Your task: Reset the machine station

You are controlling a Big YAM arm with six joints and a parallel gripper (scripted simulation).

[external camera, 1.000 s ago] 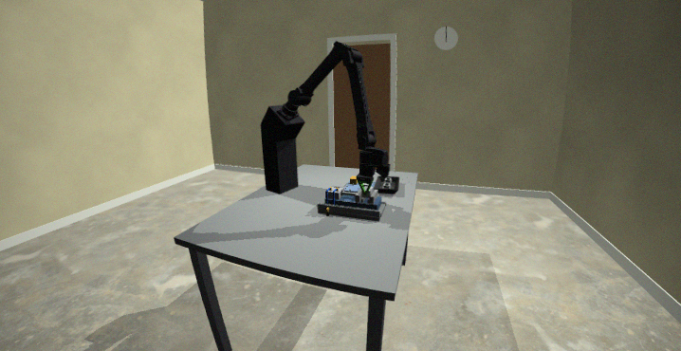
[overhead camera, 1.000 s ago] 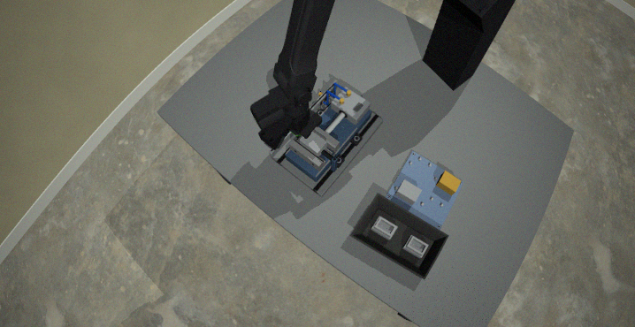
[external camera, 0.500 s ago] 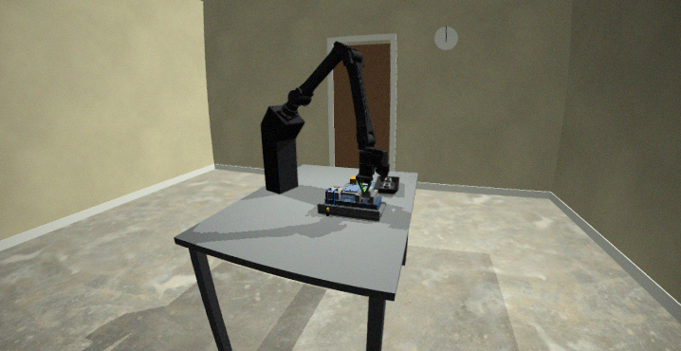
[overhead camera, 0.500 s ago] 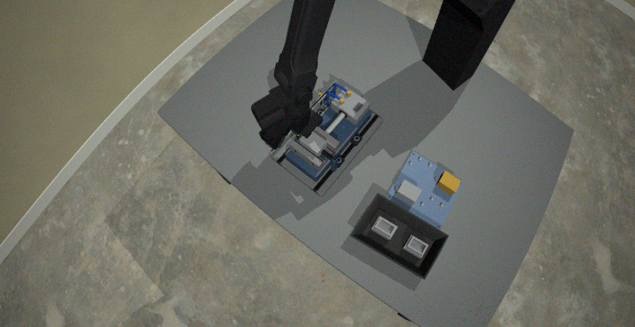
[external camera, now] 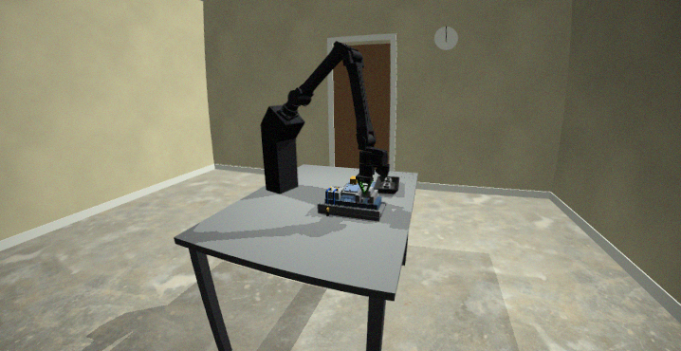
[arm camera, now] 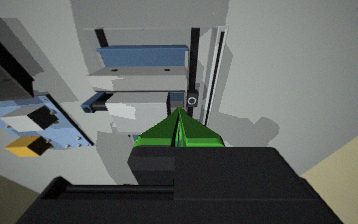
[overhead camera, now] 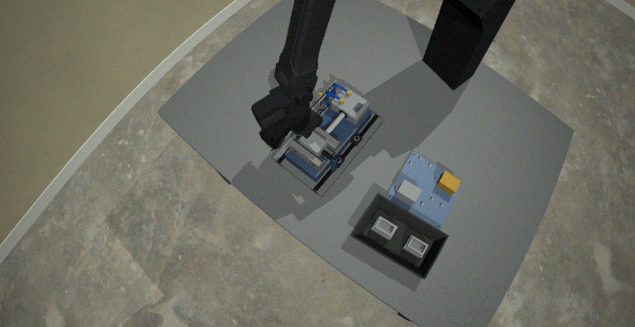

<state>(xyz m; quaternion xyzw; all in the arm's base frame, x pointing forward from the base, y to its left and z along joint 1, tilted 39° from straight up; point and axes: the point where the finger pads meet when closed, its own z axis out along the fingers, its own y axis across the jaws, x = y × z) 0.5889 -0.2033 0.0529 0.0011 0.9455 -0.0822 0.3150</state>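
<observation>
Right now my hand is 3 cm past the moving jaw, 5 cm to the right of it and 3 cm above it. Round my hand: blue infeed plate: 10 cm behind, 37 cm to the left, 10 cm below; then fixed jaw: 4 cm ahead, 4 cm to the left, 3 cm below; then white rod: 8 cm behind, 5 cm to the left, 3 cm below.
</observation>
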